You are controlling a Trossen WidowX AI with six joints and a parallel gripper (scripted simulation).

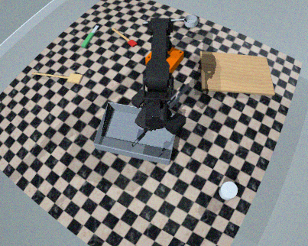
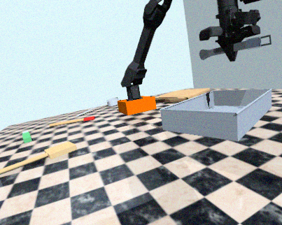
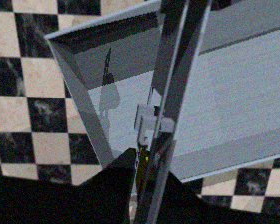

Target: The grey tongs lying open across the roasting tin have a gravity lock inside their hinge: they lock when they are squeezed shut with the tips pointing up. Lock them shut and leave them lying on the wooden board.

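Now: the tongs arm 40 mm behind my gripper tip and 40 mm above it. Also, from my gripper tip: grey roasting tin 130 mm below, 80 mm to the right, 40 mm ahead; then yellow mark 40 mm above, 20 mm ahead; then white disc 340 mm to the left, 140 mm below.
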